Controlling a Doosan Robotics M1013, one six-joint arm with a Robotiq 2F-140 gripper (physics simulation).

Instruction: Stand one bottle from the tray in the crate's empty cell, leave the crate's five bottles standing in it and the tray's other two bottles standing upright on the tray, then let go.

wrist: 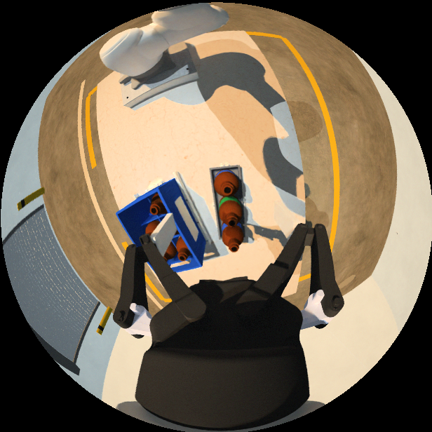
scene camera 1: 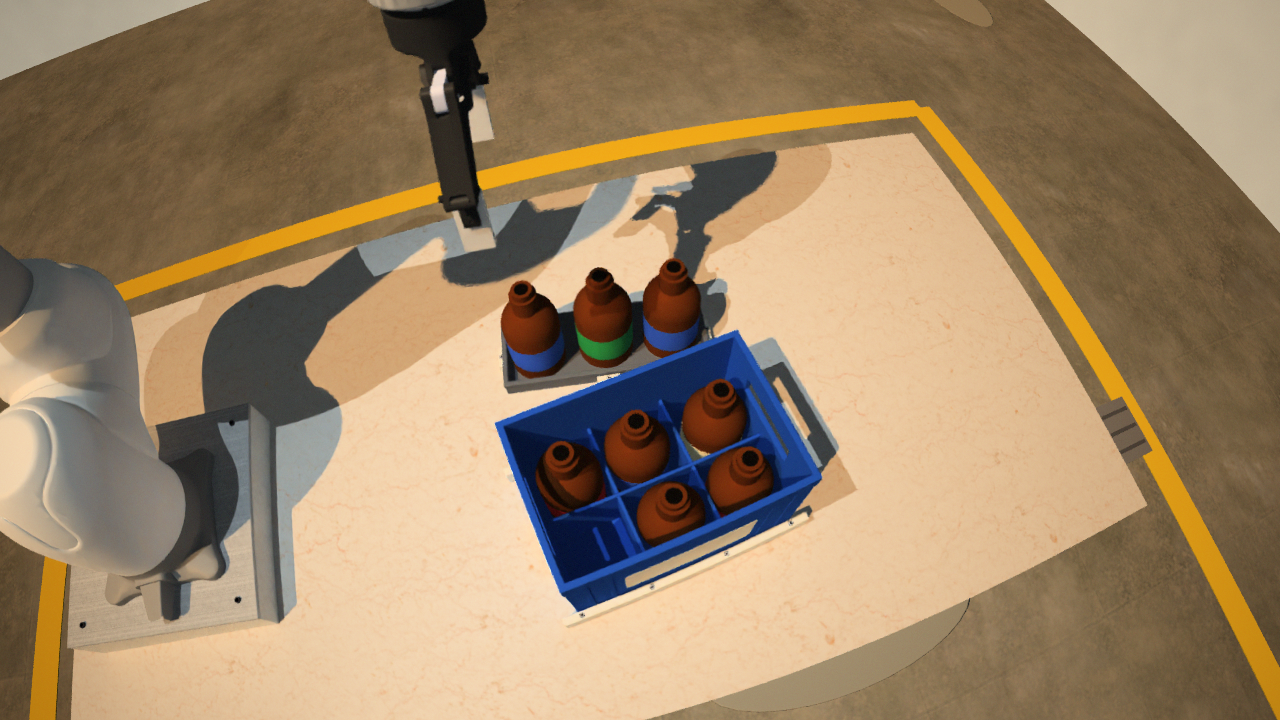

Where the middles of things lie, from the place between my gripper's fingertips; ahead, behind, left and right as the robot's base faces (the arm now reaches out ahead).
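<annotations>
My gripper's sitting 260 mm above the green-banded bottle (scene camera 1: 602,309), 100 mm short of it and 10 mm to the left of it. There's a pale strip (scene camera 1: 640,593) too, and it's far to the right of my hand, far below it and a little ahead of it.
</annotations>
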